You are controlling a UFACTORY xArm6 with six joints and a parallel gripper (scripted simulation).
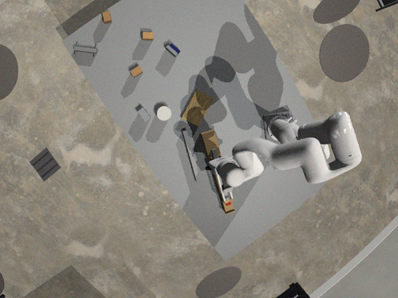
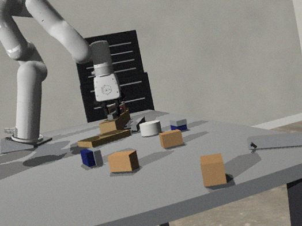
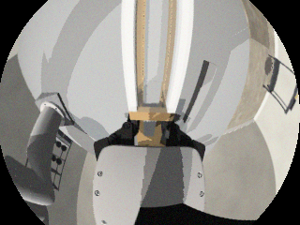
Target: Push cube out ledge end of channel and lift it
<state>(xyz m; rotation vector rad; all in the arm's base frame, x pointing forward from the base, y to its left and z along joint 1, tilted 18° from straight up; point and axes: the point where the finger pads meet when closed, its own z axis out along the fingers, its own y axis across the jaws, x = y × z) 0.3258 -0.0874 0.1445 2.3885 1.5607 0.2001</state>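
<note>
Right now the red cube is 20 cm to the left of my hand, 9 cm ahead of it and 1 cm below it. Round my hand: wooden slab: 24 cm to the right, 10 cm behind, 6 cm below; then blue-and-grey block: 51 cm to the right, 19 cm behind, 5 cm below; then channel: 10 cm to the left, 5 cm ahead, 1 cm below.
</note>
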